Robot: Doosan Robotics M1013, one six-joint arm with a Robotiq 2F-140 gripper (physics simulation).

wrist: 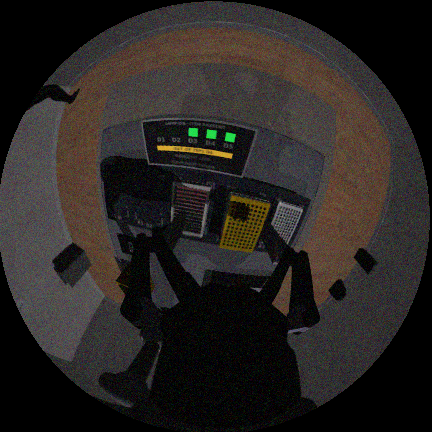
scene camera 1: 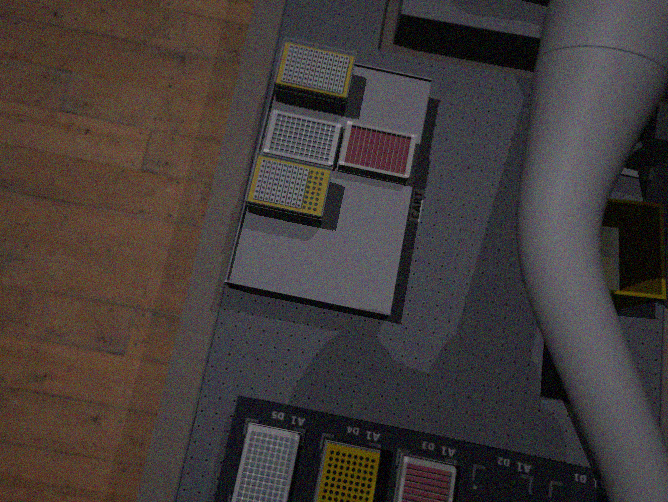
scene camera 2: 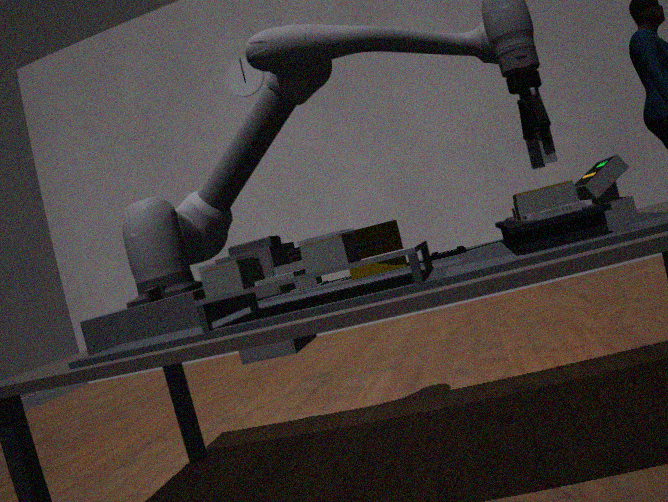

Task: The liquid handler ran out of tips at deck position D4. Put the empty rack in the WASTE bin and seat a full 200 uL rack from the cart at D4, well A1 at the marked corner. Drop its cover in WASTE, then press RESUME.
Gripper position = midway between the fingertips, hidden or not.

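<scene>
My gripper (scene camera 2: 544, 165) (wrist: 224, 223) is open, and it holds nothing. I can also see a black RG block (scene camera 1: 551, 386), and there is a cart tray (scene camera 2: 410, 250) too.
</scene>
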